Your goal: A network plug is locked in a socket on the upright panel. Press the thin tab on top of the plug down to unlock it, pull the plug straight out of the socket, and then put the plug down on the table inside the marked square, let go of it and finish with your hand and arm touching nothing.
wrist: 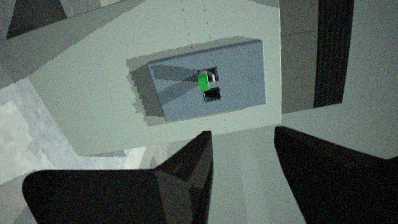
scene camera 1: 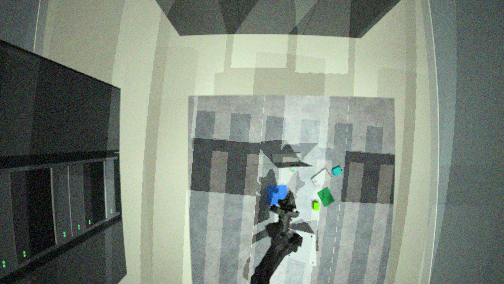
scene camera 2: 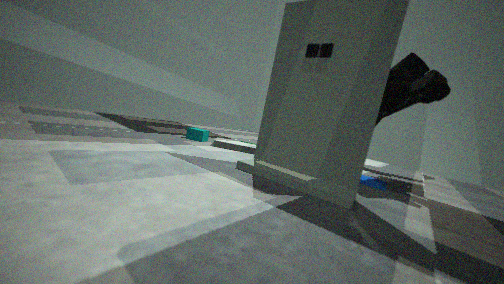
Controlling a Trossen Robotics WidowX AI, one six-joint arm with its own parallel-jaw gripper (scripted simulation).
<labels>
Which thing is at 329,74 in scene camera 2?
An upright panel.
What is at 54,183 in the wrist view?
My gripper.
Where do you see an upright panel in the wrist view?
111,82
</labels>
